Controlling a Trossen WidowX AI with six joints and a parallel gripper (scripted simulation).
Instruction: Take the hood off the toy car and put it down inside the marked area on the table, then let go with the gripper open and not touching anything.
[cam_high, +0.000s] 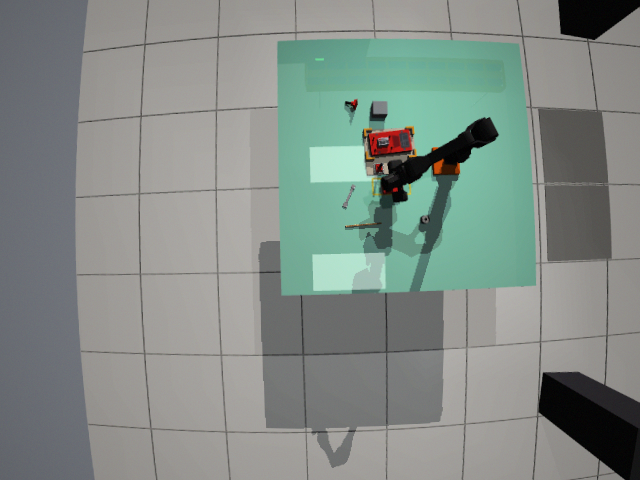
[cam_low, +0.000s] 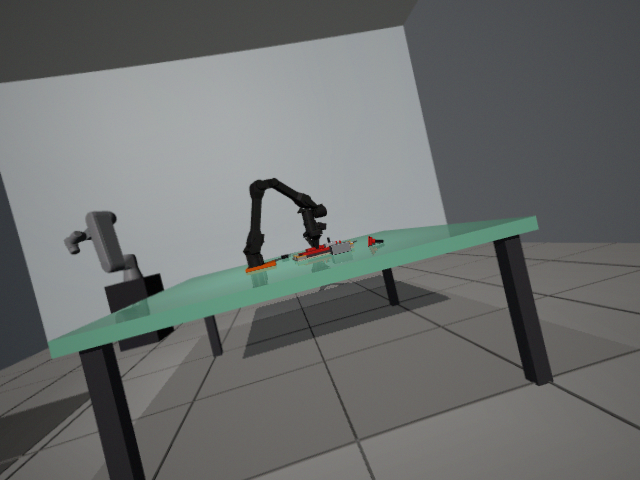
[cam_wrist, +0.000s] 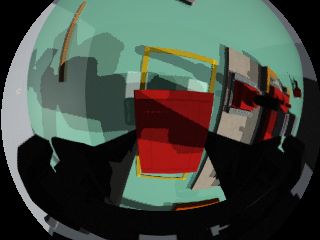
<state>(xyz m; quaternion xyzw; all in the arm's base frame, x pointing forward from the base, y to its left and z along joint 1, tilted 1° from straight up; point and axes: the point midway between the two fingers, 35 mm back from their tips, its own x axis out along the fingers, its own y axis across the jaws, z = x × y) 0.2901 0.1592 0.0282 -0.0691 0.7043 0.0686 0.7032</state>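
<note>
Right now my gripper tip is 1 cm below the hood. Also, from my gripper tip: grey ring (17 cm behind, 15 cm to the left); then thin brown stick (12 cm ahead, 20 cm to the left, 1 cm below); then wrench (20 cm ahead, 6 cm to the left, 1 cm below).
</note>
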